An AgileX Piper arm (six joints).
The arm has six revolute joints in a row. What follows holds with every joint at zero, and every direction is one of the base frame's. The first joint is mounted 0.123 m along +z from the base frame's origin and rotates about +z. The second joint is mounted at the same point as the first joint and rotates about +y. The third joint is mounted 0.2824 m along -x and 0.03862 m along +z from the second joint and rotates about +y. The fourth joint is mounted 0.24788 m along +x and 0.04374 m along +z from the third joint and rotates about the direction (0.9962, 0, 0.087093). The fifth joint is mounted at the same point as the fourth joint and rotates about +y. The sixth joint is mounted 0.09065 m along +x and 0.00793 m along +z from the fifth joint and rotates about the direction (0.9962, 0, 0.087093). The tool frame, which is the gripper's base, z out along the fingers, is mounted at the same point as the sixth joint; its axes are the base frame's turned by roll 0, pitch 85 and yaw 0 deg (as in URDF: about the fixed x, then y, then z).
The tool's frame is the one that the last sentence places.
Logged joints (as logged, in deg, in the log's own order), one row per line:
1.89 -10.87 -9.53 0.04 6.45 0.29
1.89 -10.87 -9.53 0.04 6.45 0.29
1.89 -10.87 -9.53 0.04 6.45 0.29
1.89 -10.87 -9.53 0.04 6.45 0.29
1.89 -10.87 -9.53 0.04 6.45 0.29
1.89 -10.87 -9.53 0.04 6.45 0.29
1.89 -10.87 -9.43 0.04 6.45 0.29
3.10 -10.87 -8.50 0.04 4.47 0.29
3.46 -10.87 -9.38 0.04 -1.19 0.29
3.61 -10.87 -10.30 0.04 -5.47 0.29
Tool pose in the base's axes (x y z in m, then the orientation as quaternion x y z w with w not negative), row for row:
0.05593 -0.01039 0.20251 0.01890 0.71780 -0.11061 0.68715
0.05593 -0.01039 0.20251 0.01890 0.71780 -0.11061 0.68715
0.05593 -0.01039 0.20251 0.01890 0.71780 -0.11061 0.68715
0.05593 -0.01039 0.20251 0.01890 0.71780 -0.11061 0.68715
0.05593 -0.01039 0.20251 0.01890 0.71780 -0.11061 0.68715
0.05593 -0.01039 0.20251 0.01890 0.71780 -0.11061 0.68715
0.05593 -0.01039 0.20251 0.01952 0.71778 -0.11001 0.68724
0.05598 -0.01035 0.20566 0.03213 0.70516 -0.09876 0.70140
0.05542 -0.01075 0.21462 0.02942 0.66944 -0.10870 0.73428
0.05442 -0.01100 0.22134 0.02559 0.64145 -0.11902 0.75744
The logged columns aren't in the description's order. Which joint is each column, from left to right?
Columns, left to right: joint 4, joint 1, joint 6, joint 3, joint 5, joint 2.
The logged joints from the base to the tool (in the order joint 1, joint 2, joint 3, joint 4, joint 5, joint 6), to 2 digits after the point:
-10.87 0.29 0.04 1.89 6.45 -9.53
-10.87 0.29 0.04 1.89 6.45 -9.53
-10.87 0.29 0.04 1.89 6.45 -9.53
-10.87 0.29 0.04 1.89 6.45 -9.53
-10.87 0.29 0.04 1.89 6.45 -9.53
-10.87 0.29 0.04 1.89 6.45 -9.53
-10.87 0.29 0.04 1.89 6.45 -9.43
-10.87 0.29 0.04 3.10 4.47 -8.50
-10.87 0.29 0.04 3.46 -1.19 -9.38
-10.87 0.29 0.04 3.61 -5.47 -10.30

